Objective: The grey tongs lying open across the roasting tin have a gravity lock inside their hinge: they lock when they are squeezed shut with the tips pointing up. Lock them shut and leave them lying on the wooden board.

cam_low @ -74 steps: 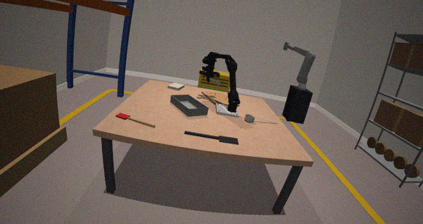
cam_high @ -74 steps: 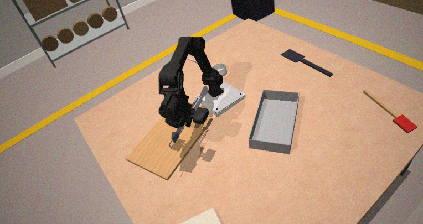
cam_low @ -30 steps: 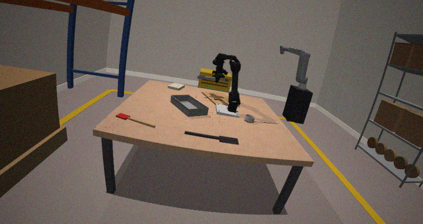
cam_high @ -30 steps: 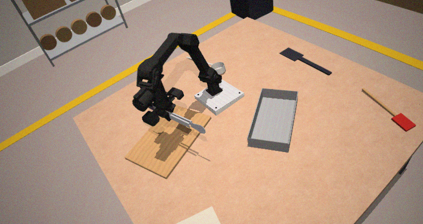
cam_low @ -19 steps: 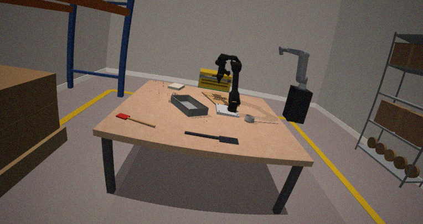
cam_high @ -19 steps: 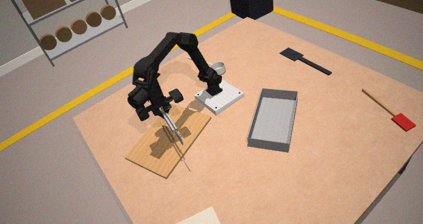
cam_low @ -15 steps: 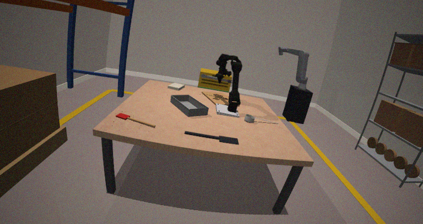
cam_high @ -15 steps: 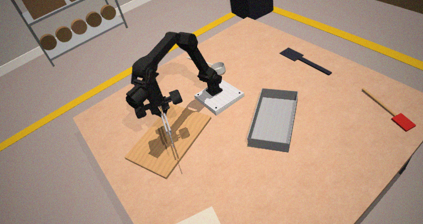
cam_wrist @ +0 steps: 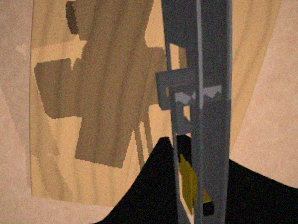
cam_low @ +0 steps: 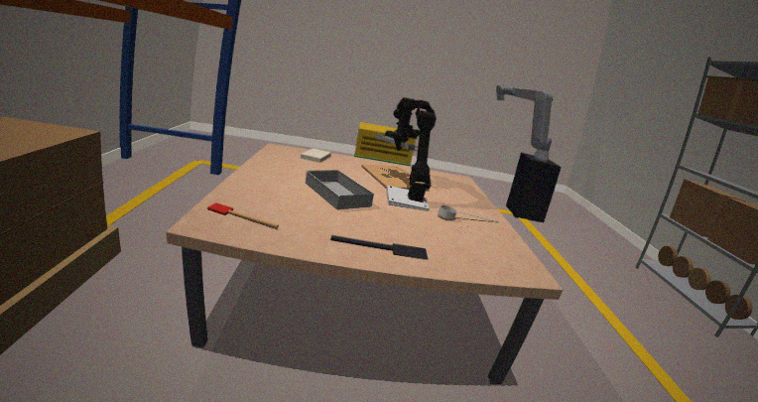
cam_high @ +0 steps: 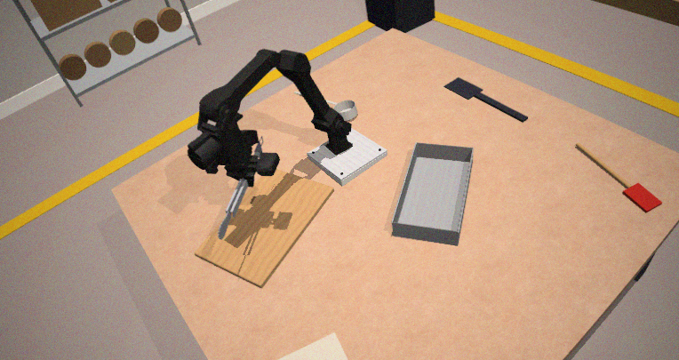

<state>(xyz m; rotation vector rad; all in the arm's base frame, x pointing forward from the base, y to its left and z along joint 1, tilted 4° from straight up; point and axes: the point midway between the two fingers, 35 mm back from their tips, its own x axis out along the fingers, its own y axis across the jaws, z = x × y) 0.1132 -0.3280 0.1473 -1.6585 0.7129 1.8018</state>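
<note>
The wooden board lies 15 cm below my gripper tip. Also, from my gripper tip: white block 45 cm ahead, 13 cm to the right, 14 cm below; grey roasting tin 24 cm ahead, 41 cm to the left, 12 cm below; black spatula 1 cm ahead, 82 cm to the left, 15 cm below.
</note>
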